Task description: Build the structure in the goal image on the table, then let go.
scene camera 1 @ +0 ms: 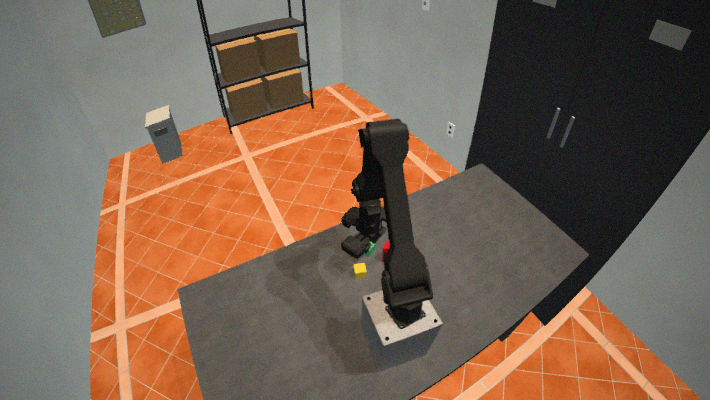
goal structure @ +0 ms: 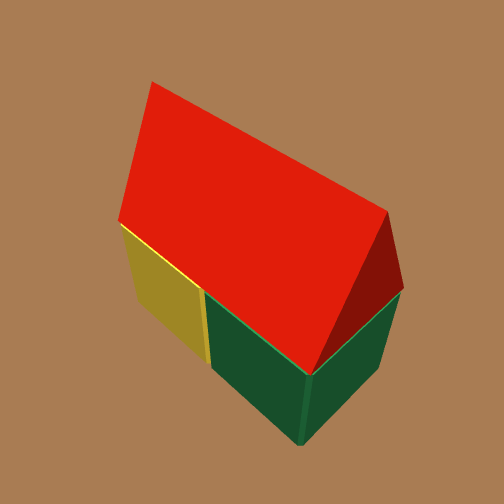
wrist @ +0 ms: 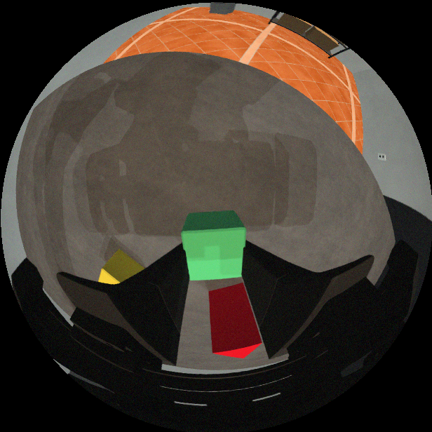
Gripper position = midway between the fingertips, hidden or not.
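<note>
Scene camera 1: my gripper (scene camera 1: 368, 248). Wrist view: my gripper (wrist: 213, 246), green block (wrist: 213, 241), yellow block (wrist: 120, 266), red block (wrist: 233, 330).
</note>
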